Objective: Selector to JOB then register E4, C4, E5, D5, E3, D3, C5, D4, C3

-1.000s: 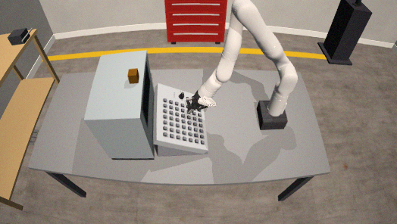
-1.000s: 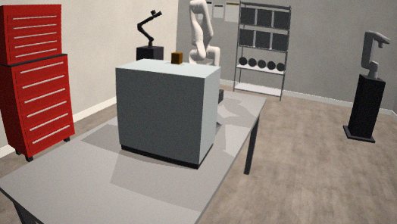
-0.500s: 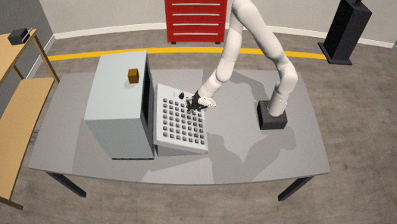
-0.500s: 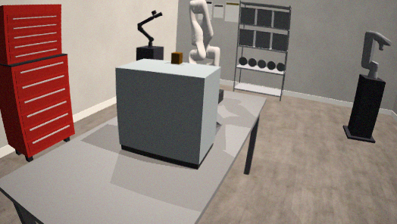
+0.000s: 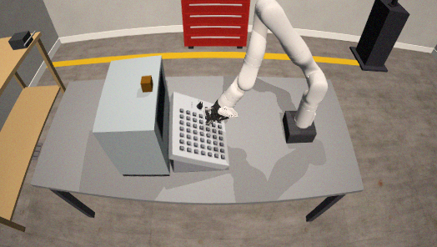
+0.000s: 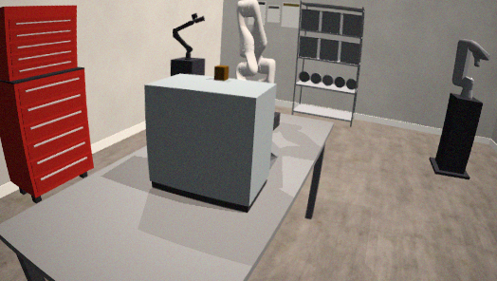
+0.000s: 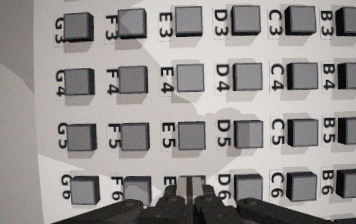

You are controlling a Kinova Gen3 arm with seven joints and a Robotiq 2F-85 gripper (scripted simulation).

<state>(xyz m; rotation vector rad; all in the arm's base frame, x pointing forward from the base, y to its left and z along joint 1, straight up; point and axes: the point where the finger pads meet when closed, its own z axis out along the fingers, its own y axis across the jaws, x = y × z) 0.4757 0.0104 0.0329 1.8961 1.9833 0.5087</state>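
Now: the key D4 4 cm ahead of my hand and 7 cm to the left of it. From my hand the other things lie so: key C4 (7 cm ahead, 7 cm to the left, 2 cm above); black selector knob (5 cm ahead, 9 cm to the right, 1 cm above); keypad (7 cm ahead, 2 cm to the left, 4 cm below).
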